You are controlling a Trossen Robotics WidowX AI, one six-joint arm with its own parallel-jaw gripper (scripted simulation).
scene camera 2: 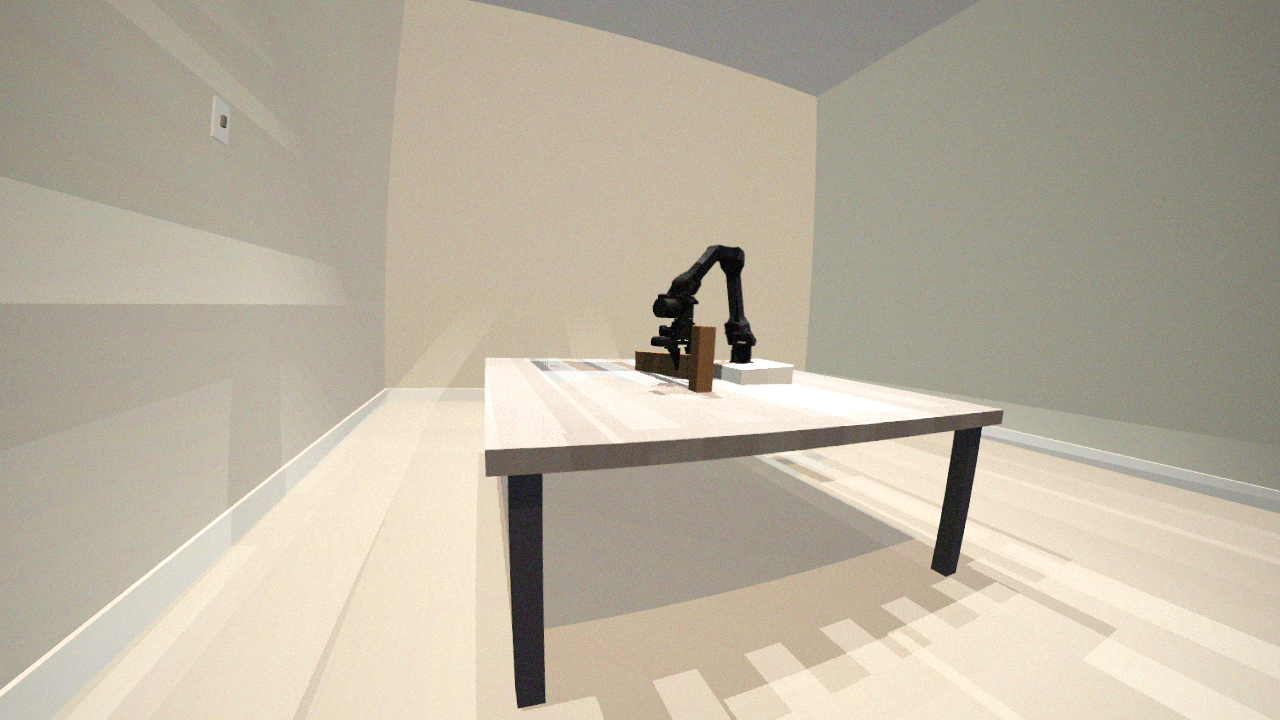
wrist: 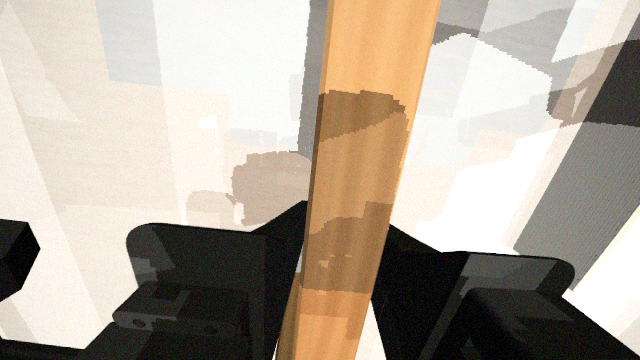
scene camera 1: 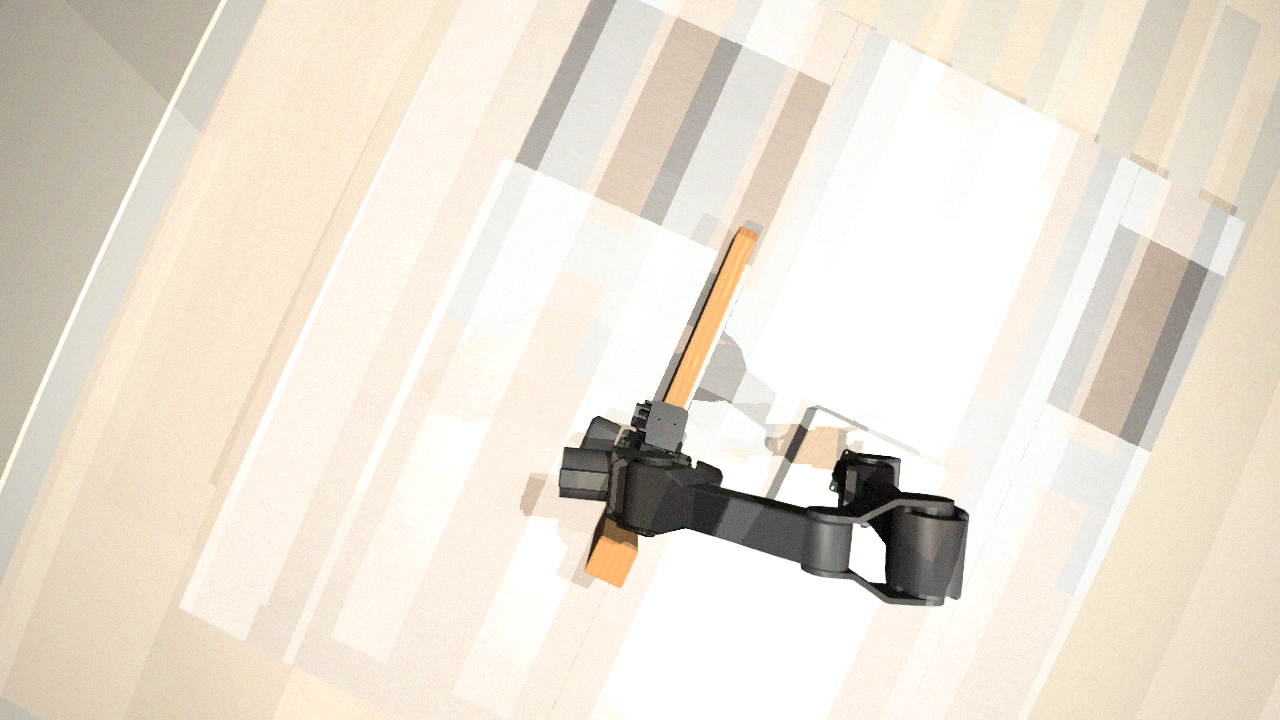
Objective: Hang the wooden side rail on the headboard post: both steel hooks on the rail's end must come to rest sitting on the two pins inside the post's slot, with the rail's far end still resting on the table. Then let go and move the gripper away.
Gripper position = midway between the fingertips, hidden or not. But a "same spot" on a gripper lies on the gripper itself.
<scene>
My gripper shows in scene camera 2 (681,370), in the wrist view and in scene camera 1. A wooden side rail shows in scene camera 2, in the wrist view (373,66) and in scene camera 1. The same spot on my gripper: (wrist: 197,285) is (scene camera 1: 630,441). The same spot on the wooden side rail: (scene camera 2: 661,363) is (scene camera 1: 672,379).
</scene>
